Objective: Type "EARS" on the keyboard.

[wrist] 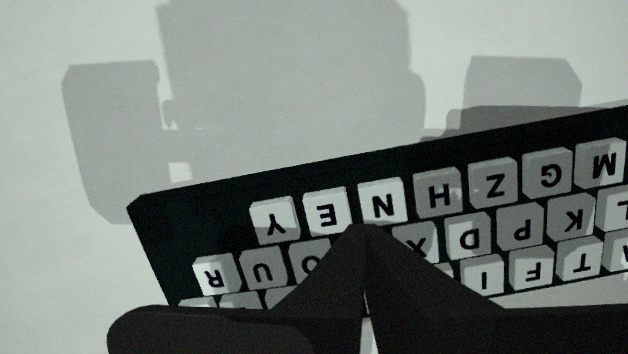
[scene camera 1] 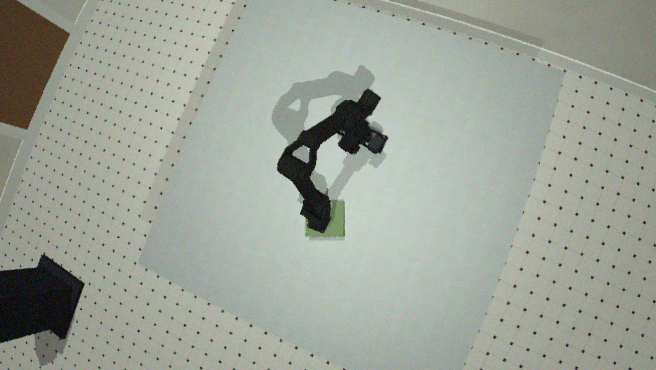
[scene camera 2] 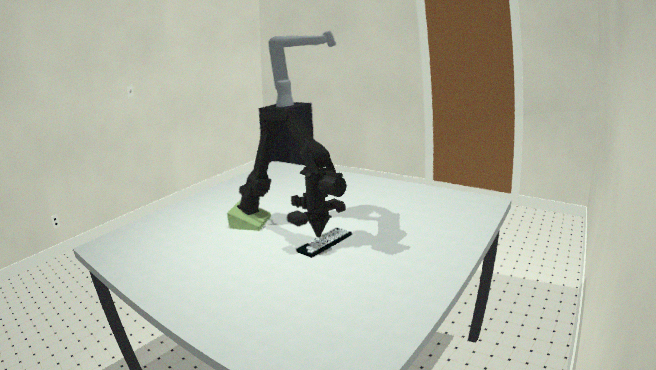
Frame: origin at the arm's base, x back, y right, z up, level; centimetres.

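Seen in the pictures: gripper, fingertip midpoint: point(wrist: 361, 237) point(scene camera 1: 361, 137) point(scene camera 2: 318, 237); arm's base, origin of the base link: point(scene camera 1: 319, 222) point(scene camera 2: 247, 209).
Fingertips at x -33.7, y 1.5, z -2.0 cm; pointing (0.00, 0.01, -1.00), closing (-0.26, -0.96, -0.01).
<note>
Pixels of each thing's top centre, then the offset from my fingertips to it. "pt": a spot on its surface instead. Level surfaces: height alone.
- black keyboard, surface spot: point(wrist: 175, 225) point(scene camera 2: 302, 247) pt dy +6.6, dx +1.4, dz -1.4 cm
- E key, middle of its top: point(wrist: 327, 215) dy +0.9, dx +0.6, dz -0.8 cm
- N key, middle of its top: point(wrist: 383, 205) dy -0.9, dx +0.5, dz -0.8 cm
- Y key, middle of its top: point(wrist: 274, 224) dy +2.8, dx +0.8, dz -0.8 cm
- R key, middle of its top: point(wrist: 215, 278) dy +5.7, dx -0.9, dz -0.8 cm
- pale table, its level: dz -2.4 cm
A black keyboard point(scene camera 2: 305, 251) point(wrist: 175, 225) with pale letter keys lies on the table; its letters show upside down in the wrist view. The E key point(wrist: 327, 211), N key point(wrist: 384, 202) and Y key point(wrist: 275, 222) are in its far row. The R key point(wrist: 215, 276) is at the left of the middle row. Part of the A key shows at the right edge; the S key is hidden behind the fingers. My gripper point(scene camera 2: 319, 235) point(wrist: 361, 237) is shut and empty, tips down over the keyboard, overlapping the lower edge of the N key in the wrist view. Whether the tips touch a key, I cannot tell.
The arm's base stands on a green wedge block point(scene camera 1: 339, 220) point(scene camera 2: 245, 220) on the pale table point(scene camera 1: 425, 225) point(scene camera 2: 225, 280). A grey arm point(scene camera 2: 282, 65) on a black pedestal point(scene camera 2: 285, 135) stands behind the table. The arm's shadow lies across the table.
</note>
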